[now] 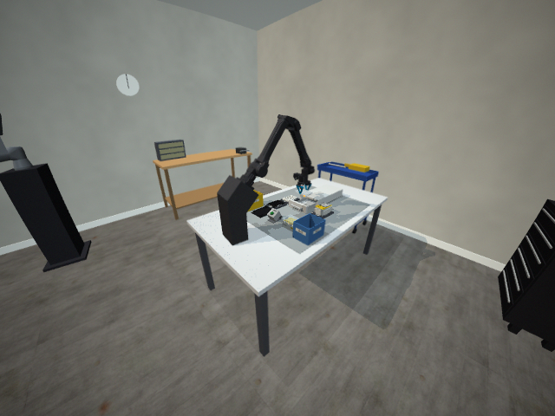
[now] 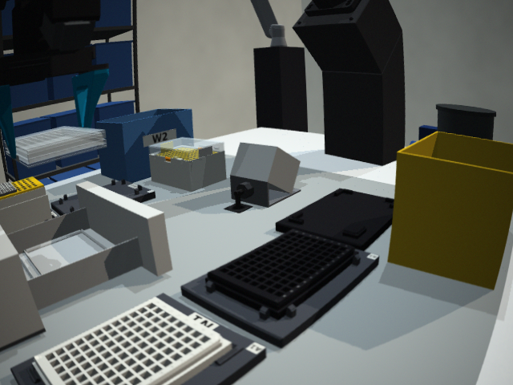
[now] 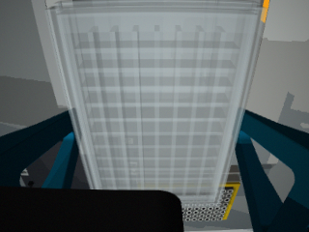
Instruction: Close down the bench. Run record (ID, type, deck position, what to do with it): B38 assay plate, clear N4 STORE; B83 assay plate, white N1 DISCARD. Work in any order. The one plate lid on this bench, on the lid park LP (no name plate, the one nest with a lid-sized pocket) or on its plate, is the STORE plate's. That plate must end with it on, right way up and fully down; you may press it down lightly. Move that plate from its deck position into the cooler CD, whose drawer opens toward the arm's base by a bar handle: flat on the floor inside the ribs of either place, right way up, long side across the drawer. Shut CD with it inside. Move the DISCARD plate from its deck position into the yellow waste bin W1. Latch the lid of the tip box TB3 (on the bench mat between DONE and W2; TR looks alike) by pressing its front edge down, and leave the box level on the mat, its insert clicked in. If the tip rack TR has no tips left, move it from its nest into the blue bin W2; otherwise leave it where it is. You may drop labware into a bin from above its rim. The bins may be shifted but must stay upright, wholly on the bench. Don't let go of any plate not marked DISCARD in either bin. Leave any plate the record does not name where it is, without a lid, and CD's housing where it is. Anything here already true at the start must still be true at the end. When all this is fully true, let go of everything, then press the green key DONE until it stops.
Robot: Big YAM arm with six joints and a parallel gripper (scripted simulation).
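Right now the cooler drawer is 130 mm below my hand and 30 mm ahead of it. Also, from my hand: tip rack TR: 190 mm to the right, 100 mm below, 50 mm ahead; then clear plate lid: right at my hand; then clear plate: right at my hand.
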